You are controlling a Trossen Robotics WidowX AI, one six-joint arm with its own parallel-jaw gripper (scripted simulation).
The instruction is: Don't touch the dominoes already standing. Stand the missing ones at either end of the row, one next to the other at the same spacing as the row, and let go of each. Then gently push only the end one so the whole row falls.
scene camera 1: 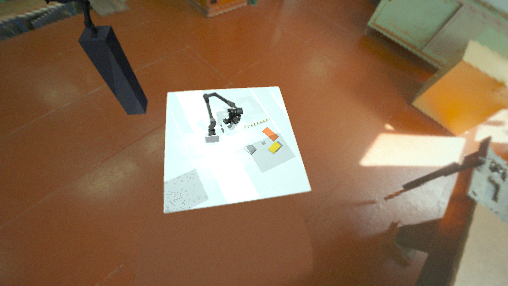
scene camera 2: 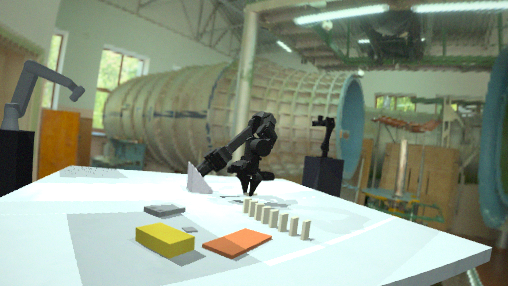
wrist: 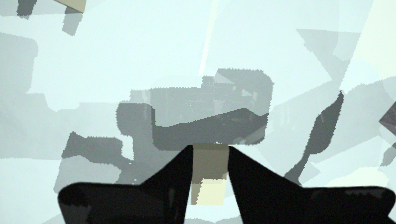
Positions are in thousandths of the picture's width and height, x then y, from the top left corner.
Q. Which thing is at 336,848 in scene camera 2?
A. A yellow block.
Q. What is my gripper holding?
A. A cream domino.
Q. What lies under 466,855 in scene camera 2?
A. A flat orange slab.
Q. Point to a cream domino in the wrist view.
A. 532,717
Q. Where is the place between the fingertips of my gripper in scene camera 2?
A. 487,684
